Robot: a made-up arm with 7 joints.
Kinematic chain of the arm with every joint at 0, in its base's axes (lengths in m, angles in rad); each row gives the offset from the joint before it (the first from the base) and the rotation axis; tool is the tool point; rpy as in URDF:
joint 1: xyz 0 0 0.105 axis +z
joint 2: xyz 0 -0.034 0.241 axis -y
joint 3: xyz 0 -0.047 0.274 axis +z
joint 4: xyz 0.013 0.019 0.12 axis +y
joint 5: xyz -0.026 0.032 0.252 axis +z
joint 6: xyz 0 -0.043 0.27 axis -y
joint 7: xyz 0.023 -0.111 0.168 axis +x
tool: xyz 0 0 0 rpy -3.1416 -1.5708 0
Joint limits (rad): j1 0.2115..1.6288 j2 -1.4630..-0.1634 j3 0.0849..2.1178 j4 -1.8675..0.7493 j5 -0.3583..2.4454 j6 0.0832..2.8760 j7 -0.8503..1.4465
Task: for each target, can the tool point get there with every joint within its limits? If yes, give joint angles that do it. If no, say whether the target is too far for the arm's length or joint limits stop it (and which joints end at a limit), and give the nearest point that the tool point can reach.
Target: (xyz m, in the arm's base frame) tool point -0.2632 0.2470 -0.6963
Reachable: no: joint limits stop it (at a limit: joint 1, joint 2, joint 4, joint 5) | nearest point -0.1151 0.6906 -0.0854 | short by 0.769 m
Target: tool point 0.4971 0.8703 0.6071
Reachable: yes | joints 1.0917 -1.2914 1.2560 -0.2194 2.0039 1.1054 0.2626
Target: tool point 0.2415 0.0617 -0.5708
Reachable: no: joint limits stop it (at a limit: joint 2, joint 3, joint 4) | nearest point 0.4623 0.1181 -0.0451 | short by 0.573 m
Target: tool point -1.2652 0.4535 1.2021
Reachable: no: too far | nearest point -0.5239 0.3983 1.0425 | short by 0.760 m
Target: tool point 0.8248 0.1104 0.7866
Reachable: yes | joints 0.7148 -0.6345 1.9469 -0.6765 0.2745 1.3149 0.3440
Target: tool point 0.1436 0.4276 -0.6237
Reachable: no: joint limits stop it (at a limit: joint 2, joint 3, joint 4) | nearest point 0.2291 0.6822 -0.1132 | short by 0.577 m
